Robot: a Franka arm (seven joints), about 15 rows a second.
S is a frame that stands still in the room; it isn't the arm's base.
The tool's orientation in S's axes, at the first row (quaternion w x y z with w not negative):
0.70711 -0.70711 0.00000 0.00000
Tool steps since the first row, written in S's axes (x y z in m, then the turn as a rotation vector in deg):
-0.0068 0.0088 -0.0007 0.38 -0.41 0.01
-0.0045 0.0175 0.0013 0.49 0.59 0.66
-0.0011 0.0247 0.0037 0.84 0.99 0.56
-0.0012 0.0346 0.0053 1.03 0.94 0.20
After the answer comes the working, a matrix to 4 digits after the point.
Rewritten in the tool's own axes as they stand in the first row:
-0.0068 0.0007 0.0088 0.38 -0.01 -0.41
-0.0045 -0.0013 0.0175 0.49 -0.66 0.59
-0.0011 -0.0037 0.0247 0.84 -0.56 0.99
-0.0012 -0.0053 0.0346 1.03 -0.20 0.94

The tool's axes in the first row as the columns of a matrix, in S's axes (rounded; the answer above uses it unrounded):
1.0000 0.0000 0.0000
0.0000 0.0000 1.0000
0.0000 -1.0000 0.0000

